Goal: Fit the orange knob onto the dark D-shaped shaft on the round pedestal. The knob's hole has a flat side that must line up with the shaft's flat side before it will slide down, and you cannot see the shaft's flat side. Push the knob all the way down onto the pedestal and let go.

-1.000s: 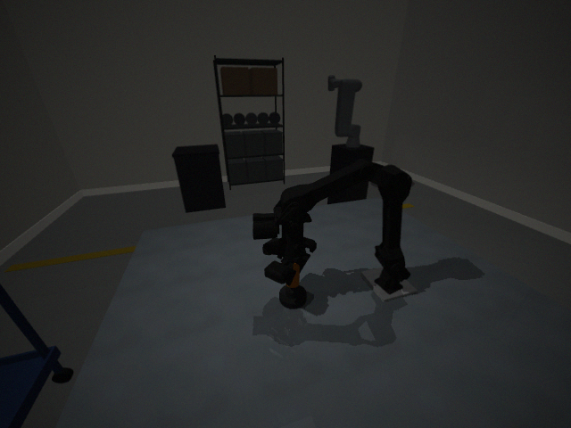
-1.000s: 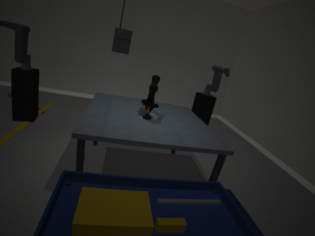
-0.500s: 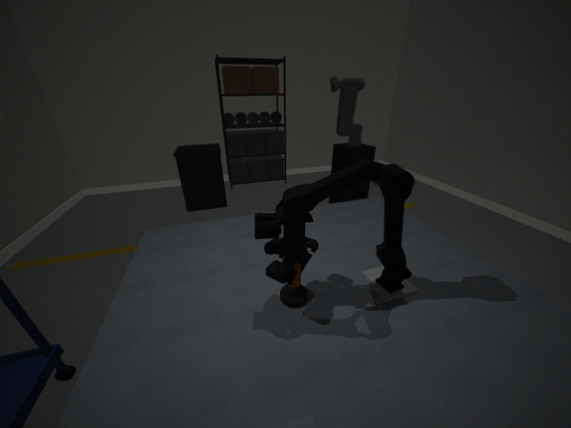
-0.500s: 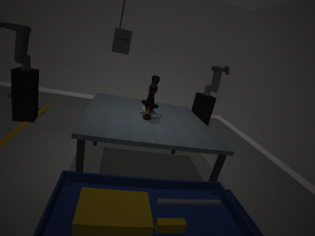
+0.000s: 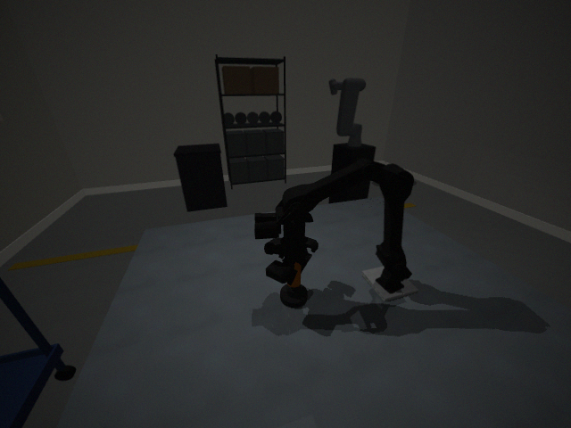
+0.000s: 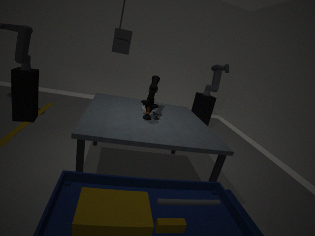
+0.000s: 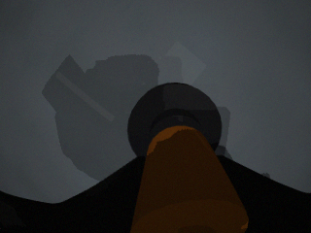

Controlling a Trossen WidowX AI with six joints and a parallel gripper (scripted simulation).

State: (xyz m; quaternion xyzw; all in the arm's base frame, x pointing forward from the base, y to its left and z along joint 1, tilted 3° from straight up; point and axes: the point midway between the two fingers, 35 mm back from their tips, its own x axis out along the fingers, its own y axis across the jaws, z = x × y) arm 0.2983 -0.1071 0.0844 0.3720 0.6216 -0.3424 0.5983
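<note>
Right now the orange knob is 2 cm above my gripper tip. Also, from my gripper tip: dark round pedestal (4 cm below).
</note>
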